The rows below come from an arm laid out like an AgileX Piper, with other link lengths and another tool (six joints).
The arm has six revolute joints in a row. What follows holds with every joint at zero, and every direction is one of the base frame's.
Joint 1 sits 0.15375 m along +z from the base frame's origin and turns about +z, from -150.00 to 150.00 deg.
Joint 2 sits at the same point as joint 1 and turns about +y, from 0.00 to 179.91 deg.
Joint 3 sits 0.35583 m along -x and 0.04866 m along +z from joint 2 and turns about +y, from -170.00 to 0.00 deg.
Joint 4 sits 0.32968 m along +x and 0.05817 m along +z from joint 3 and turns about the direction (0.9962, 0, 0.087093), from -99.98 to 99.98 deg.
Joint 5 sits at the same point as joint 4 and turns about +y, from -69.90 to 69.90 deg.
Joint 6 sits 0.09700 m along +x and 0.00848 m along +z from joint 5 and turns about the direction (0.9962, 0, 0.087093), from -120.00 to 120.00 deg.
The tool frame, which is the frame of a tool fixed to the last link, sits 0.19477 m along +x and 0.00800 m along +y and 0.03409 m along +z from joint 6; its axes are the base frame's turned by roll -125.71, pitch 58.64 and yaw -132.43 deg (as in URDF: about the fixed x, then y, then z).
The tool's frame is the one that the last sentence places.
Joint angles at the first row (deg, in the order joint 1, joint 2, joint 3, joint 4, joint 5, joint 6):
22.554 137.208 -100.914 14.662 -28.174 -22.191
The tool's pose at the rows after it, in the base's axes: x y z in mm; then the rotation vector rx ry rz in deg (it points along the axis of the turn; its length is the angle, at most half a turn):
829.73 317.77 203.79 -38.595 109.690 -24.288
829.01 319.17 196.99 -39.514 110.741 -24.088
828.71 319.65 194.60 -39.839 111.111 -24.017
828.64 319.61 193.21 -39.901 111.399 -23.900
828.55 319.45 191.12 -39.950 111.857 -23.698
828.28 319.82 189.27 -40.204 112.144 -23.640
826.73 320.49 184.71 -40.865 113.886 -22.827
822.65 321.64 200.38 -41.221 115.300 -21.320
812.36 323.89 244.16 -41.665 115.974 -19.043
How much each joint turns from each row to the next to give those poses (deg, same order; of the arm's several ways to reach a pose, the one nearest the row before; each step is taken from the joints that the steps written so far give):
0.000 0.001 -0.001 0.324 0.612 -0.001
0.000 0.000 0.000 -0.001 1.356 0.001
0.000 -0.001 0.002 0.001 0.478 -0.001
-0.001 0.000 -0.001 0.133 0.269 0.003
0.001 0.001 0.000 0.252 0.399 -0.001
-0.001 -0.002 0.002 -0.002 0.373 0.001
0.001 -0.427 -0.002 0.695 2.203 -0.004
0.000 -2.141 0.001 1.012 3.459 0.001
0.000 -4.557 -0.001 1.066 5.292 -0.001

